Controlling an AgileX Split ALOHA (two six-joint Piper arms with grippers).
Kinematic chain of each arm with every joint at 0, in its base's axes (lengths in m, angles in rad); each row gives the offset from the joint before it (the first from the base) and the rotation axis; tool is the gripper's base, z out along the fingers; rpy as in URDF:
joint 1: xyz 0 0 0.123 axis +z
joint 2: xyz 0 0 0 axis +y
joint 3: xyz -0.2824 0 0.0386 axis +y
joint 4: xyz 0.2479 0 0.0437 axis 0.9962 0 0.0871
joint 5: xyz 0 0 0 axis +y
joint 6: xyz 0.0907 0 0.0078 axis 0.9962 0 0.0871
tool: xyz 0 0 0 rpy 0 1.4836 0
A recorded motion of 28 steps. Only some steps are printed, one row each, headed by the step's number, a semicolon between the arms.
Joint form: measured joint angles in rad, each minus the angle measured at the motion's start. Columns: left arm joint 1, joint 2, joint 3, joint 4, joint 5, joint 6; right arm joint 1, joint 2, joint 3, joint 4, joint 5, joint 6.
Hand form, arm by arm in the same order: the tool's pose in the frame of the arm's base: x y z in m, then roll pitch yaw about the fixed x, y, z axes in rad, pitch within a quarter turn. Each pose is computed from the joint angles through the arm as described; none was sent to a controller.
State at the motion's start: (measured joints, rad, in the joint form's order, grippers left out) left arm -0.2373 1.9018 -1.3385 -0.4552 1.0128 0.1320; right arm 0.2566 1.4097 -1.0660 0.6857 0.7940 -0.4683
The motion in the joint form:
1: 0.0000 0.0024 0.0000 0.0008 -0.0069 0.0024; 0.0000 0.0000 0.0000 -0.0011 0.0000 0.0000
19: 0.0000 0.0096 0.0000 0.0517 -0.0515 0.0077; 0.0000 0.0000 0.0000 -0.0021 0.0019 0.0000
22: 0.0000 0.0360 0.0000 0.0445 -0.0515 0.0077; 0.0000 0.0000 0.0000 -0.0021 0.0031 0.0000
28: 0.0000 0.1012 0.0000 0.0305 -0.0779 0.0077; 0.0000 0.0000 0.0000 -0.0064 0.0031 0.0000
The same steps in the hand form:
1: 0.3545 -0.1205 0.1975 -2.7490 0.0901 3.0174; 0.2699 0.1133 0.3007 2.6402 0.6229 -2.9415
19: 0.3592 -0.1171 0.1936 -2.7998 0.1307 2.9998; 0.2697 0.1133 0.3006 2.6411 0.6214 -2.9396
22: 0.3609 -0.1180 0.1838 -2.7961 0.1038 3.0036; 0.2696 0.1133 0.3005 2.6409 0.6205 -2.9389
28: 0.3663 -0.1197 0.1594 -2.7941 0.0623 3.0202; 0.2696 0.1131 0.3004 2.6460 0.6207 -2.9349

